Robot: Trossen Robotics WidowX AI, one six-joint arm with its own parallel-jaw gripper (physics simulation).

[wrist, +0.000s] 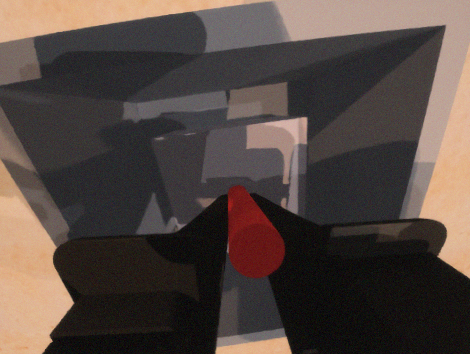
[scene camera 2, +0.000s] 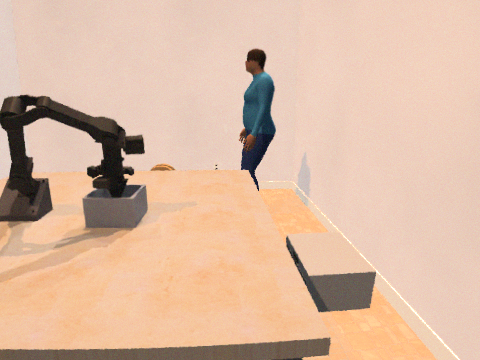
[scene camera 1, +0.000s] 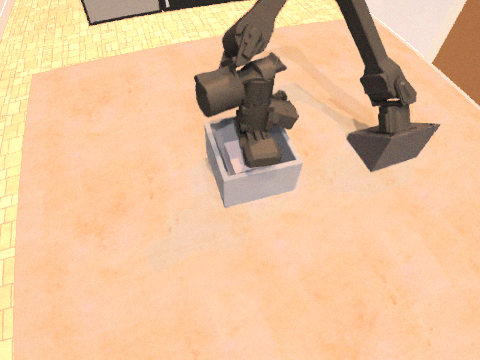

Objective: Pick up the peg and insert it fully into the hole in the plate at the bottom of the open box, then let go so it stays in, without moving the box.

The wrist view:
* my gripper: 238, 200
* grey box: 377, 90
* red peg: 256, 249
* pale plate: 267, 156
